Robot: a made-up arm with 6 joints.
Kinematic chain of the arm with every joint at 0, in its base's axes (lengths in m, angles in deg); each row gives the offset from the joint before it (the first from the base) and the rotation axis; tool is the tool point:
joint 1: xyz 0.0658 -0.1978 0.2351 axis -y
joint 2: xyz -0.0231 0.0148 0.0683 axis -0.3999 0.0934 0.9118
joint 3: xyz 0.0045 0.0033 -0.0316 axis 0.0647 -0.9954 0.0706
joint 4: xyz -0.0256 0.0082 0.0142 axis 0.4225 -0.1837 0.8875
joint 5: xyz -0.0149 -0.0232 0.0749 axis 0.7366 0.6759 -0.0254
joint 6: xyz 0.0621 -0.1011 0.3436 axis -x
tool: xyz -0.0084 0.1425 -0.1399
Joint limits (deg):
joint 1: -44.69..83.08
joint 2: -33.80..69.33
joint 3: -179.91..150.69
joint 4: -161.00..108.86
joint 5: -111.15..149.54
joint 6: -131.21..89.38
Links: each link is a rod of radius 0.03 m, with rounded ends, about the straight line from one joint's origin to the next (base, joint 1, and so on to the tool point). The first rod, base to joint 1, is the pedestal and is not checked.
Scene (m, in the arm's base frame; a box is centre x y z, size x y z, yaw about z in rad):
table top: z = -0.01
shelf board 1: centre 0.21 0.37 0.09 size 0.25 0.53 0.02 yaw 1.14
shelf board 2: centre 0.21 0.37 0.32 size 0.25 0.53 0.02 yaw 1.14
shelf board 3: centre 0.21 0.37 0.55 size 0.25 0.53 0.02 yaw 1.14
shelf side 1: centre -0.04 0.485 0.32 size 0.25 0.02 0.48 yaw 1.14
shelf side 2: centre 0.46 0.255 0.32 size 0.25 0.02 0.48 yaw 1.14
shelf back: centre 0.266 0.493 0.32 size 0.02 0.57 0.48 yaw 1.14
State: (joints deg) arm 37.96 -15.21 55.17 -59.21 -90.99 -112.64
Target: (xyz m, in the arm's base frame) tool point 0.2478 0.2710 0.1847
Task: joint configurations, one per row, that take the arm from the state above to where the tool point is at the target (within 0.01 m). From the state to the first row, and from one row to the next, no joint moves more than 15 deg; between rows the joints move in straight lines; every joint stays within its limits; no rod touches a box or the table.
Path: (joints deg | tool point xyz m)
1: 42.43 -13.21 58.01 -60.67 -90.23 -99.52 | 0.0906 0.2943 0.4370
2: 46.89 -11.22 60.85 -62.13 -89.47 -86.40 | 0.0752 0.2552 0.4420
3: 51.36 -9.22 63.69 -63.59 -88.72 -73.28 | 0.0524 0.2135 0.4399
4: 55.83 -7.22 66.53 -65.05 -87.96 -60.16 | 0.0243 0.1712 0.4282
5: 44.64 -2.12 57.84 -63.21 -94.94 -57.88 | 0.1186 0.1670 0.3760
6: 33.45 2.98 49.14 -61.37 -101.91 -55.61 | 0.1742 0.1526 0.2869
7: 22.27 8.09 40.44 -59.53 -108.89 -53.34 | 0.1807 0.1250 0.1847
8: 21.96 5.35 39.21 -61.19 -109.46 -67.52 | 0.2079 0.1619 0.1760
9: 21.65 2.61 37.97 -62.85 -110.02 -81.71 | 0.2278 0.1997 0.1722
10: 21.34 -0.12 36.73 -64.50 -110.59 -95.89 | 0.2408 0.2366 0.1746
11: 21.03 -2.86 35.50 -66.16 -111.15 -110.07 | 0.2478 0.2710 0.1847

